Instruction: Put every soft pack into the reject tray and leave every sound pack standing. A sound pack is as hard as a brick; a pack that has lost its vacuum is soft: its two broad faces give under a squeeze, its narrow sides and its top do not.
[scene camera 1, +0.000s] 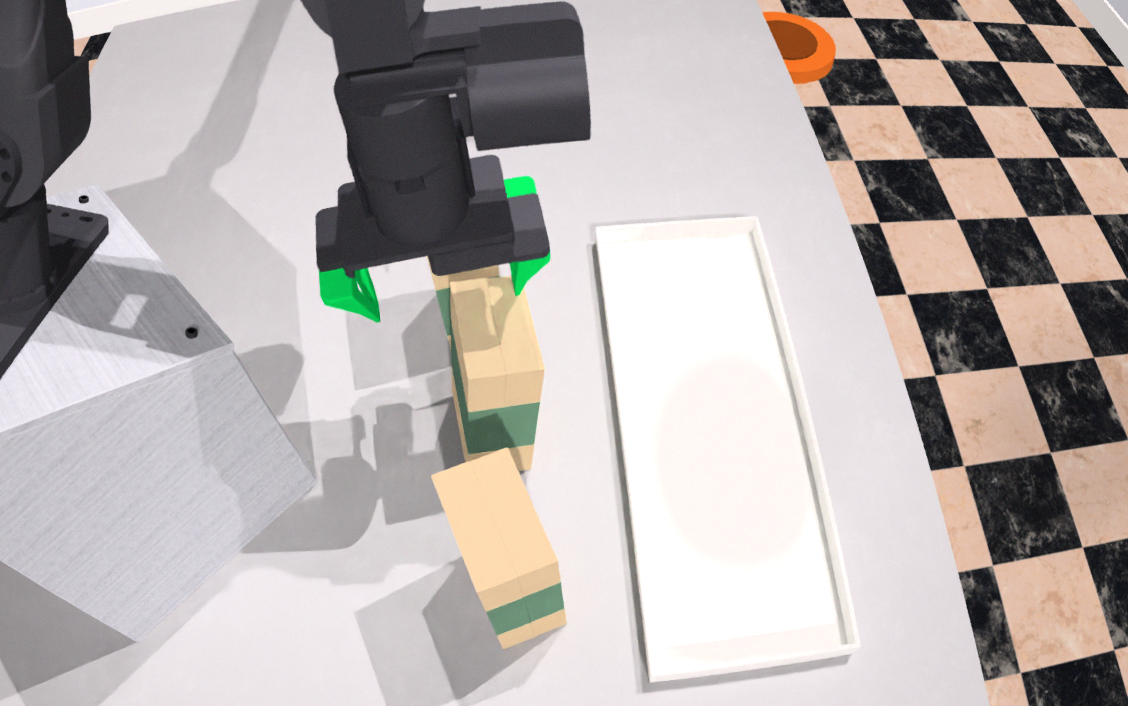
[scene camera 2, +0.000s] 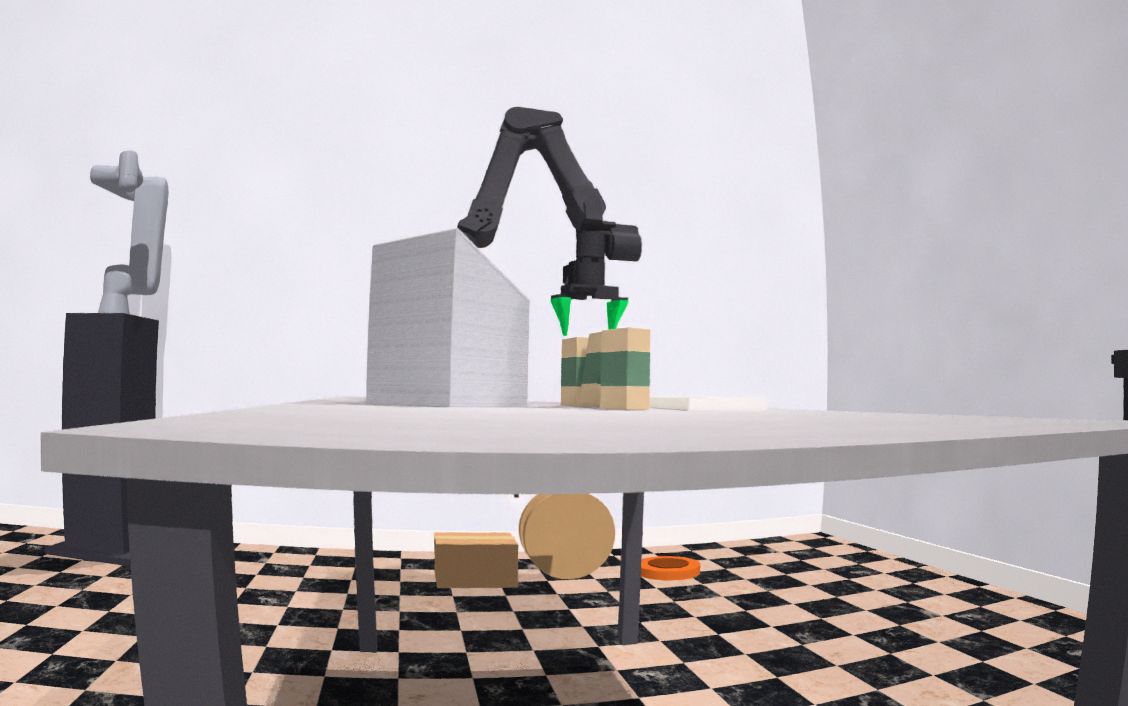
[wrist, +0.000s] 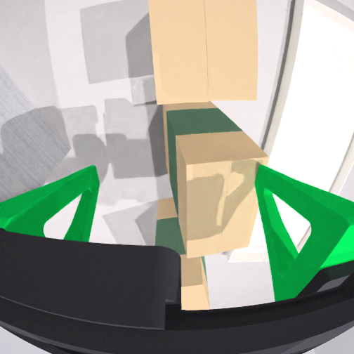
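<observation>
Three tan packs with green bands stand in a row. The far pack is partly hidden in scene camera 1. The middle pack leans a little toward the tray at its top. The near pack stands turned slightly. My gripper is open around the middle pack's top edge height, its tray-side fingertip close against that pack; contact is unclear. The white reject tray holds no pack.
The grey metal block under the arm's base stands left of the row. The packs stand close behind one another. The tray's low wall runs along the row's right side. An orange ring lies on the floor.
</observation>
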